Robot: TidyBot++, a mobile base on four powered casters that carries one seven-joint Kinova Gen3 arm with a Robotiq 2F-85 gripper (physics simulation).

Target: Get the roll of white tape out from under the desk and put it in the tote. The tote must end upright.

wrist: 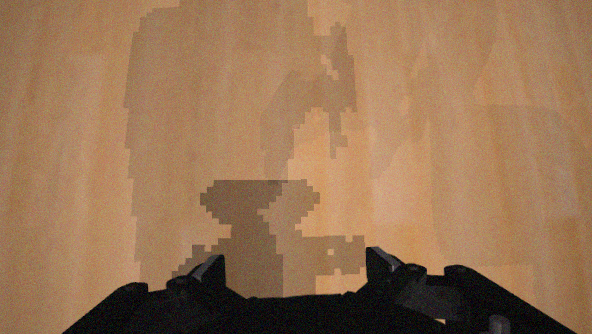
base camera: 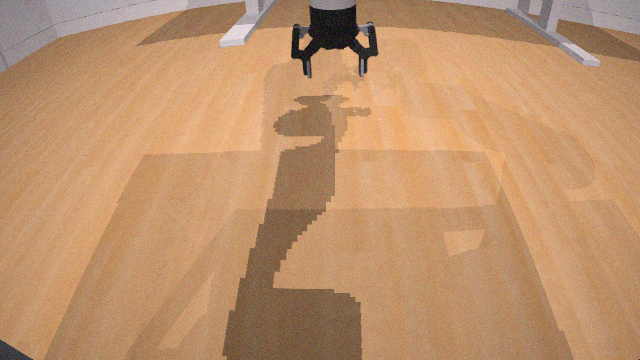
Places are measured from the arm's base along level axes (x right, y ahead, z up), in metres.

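Where they show: gripper, fingertip midpoint: [wrist: 296,267] [base camera: 335,75].
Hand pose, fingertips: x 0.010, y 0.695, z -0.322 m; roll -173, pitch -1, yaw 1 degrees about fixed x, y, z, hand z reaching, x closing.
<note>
After its pixels a point has its place.
My gripper [base camera: 335,75] @(x 0.010, y 0.695, z -0.322 m) [wrist: 296,267] @(x 0.010, y 0.695, z -0.322 m) is open, with its two fingers wide apart and no object between them. In the base camera view it points down at the top middle, above the wooden floor and between the desk's two feet as seen from the base. In the wrist view its fingers show at the bottom, over floor and shadows. The white desk's left foot [base camera: 241,33] and right foot [base camera: 570,46] show at the top of the base camera view. The roll of white tape and the tote do not show in either view.
The wooden floor [base camera: 425,175] @(x 0.143, y 0.506, z -0.396 m) [wrist: 475,200] @(x 0.190, y 0.733, z -0.397 m) carries shadows of the arm and base. White walls [base camera: 100,17] @(x -1.316, y 1.870, z -0.338 m) stand behind at the top left and top right of the base camera view. A dark edge [base camera: 12,352] @(x -0.395, y 0.180, z -0.397 m) shows at the bottom left corner.
</note>
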